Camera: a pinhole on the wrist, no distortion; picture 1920 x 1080 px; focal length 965.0 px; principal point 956.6 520.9 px. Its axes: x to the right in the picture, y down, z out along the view. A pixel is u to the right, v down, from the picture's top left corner.
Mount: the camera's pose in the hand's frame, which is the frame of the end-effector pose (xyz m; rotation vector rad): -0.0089 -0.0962 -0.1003 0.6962 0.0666 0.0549
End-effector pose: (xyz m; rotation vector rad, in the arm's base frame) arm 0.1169 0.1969 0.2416 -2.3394 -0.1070 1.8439
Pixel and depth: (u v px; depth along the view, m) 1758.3 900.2 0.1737
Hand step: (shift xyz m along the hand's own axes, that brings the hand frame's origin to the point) 0.1468 -0.1444 0.0703
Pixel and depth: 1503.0 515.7 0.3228
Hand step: 0.1990 -0.2904 0.1378
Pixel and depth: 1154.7 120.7 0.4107
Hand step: 0.1126 -0.4829 0.1010
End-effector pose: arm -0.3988 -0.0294 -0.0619 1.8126 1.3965 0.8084
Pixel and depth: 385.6 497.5 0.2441
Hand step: -0.1332 -0.2672 0.0889
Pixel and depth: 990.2 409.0 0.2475
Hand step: 0.0202 -0.2756 0.0703
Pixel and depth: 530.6 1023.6 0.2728
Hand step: -0.1112 -0.1704 0.2049
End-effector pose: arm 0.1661 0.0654 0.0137 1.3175 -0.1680 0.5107
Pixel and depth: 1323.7 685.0 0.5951
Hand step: 0.2612 -0.3823 0.4104
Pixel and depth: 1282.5 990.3 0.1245
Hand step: 0.0412 -0.1263 0.0321
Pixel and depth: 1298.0 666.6 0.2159
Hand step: 0.0835 -0.2036 0.0826
